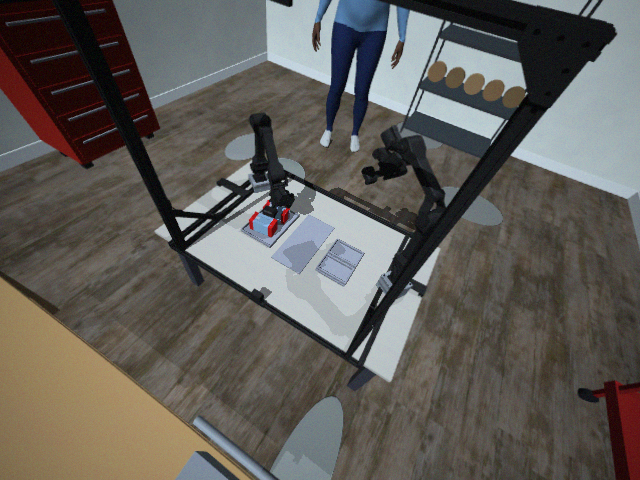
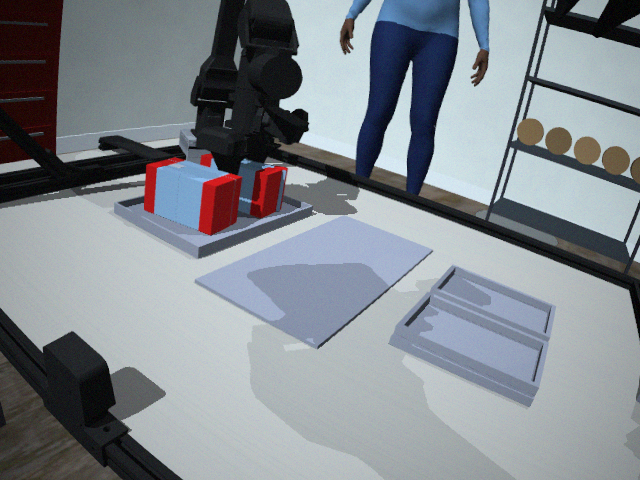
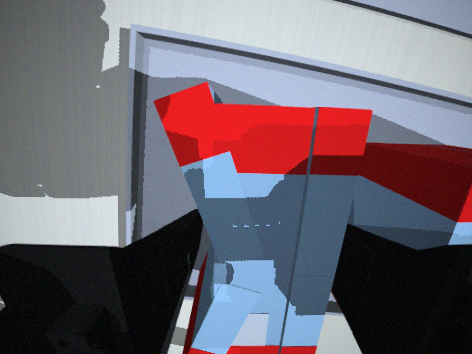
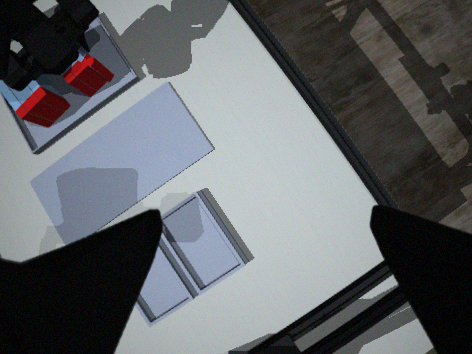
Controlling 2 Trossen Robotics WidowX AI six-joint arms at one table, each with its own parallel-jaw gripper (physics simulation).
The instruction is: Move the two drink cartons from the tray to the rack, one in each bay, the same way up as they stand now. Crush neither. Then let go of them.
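Where they show: left gripper, between the fingertips: [image 1: 276, 213] [image 3: 253, 216] [image 4: 76, 62]; right gripper, between the fingertips: [image 1: 374, 181] [image 2: 576, 27] [image 4: 265, 218]; left arm's base, origin of its link: [image 1: 259, 177].
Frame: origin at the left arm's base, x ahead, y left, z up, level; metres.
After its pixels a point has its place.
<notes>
Two light-blue drink cartons with red ends lie on the grey tray [image 1: 248, 231] @(x 0.305, y -0.170, z -0.050 m) [image 2: 199, 248] @(x 0.434, y -0.106, z -0.042 m) [image 3: 138, 140] @(x 0.248, y 0.074, z -0.048 m) at the back left. The near carton [image 1: 262, 225] @(x 0.346, y -0.110, z 0.015 m) [image 2: 190, 195] @(x 0.354, y -0.105, z -0.004 m) looks whole. The far carton [image 1: 284, 215] @(x 0.323, y 0.013, z 0.015 m) [image 2: 267, 190] @(x 0.323, y 0.016, z -0.007 m) [image 3: 256, 140] @(x 0.298, y 0.030, z 0.018 m) [image 4: 88, 74] @(x 0.306, y 0.036, z 0.001 m) looks dented and skewed. My left gripper [image 1: 275, 210] @(x 0.265, y -0.007, z -0.025 m) [image 2: 242, 164] [image 3: 253, 216] @(x 0.265, y -0.007, z -0.025 m) is down over the far carton, open, with one finger on each side of it. My right gripper [image 1: 370, 175] @(x 0.533, y 0.319, z 0.319 m) [image 4: 265, 218] @(x 0.533, y 0.319, z 0.319 m) is open and empty, high above the table's back right. The two-bay rack [image 1: 328, 273] @(x 0.682, y 0.080, z -0.036 m) [image 2: 485, 316] @(x 0.641, y 0.164, z -0.035 m) [image 4: 227, 225] @(x 0.582, y 0.267, z -0.047 m) lies empty to the right.
A flat grey mat [image 1: 303, 243] @(x 0.474, y 0.052, z -0.051 m) [image 2: 318, 276] @(x 0.498, y 0.024, z -0.052 m) [image 4: 129, 140] @(x 0.418, y 0.090, z -0.052 m) lies between the tray and the rack. A black frame [image 1: 137, 157] @(x 0.308, y -0.477, z 0.451 m) stands around the table. A person [image 1: 356, 71] stands behind it, beside a shelf unit [image 1: 461, 130]. A red drawer cabinet [image 1: 99, 95] stands at the far left.
</notes>
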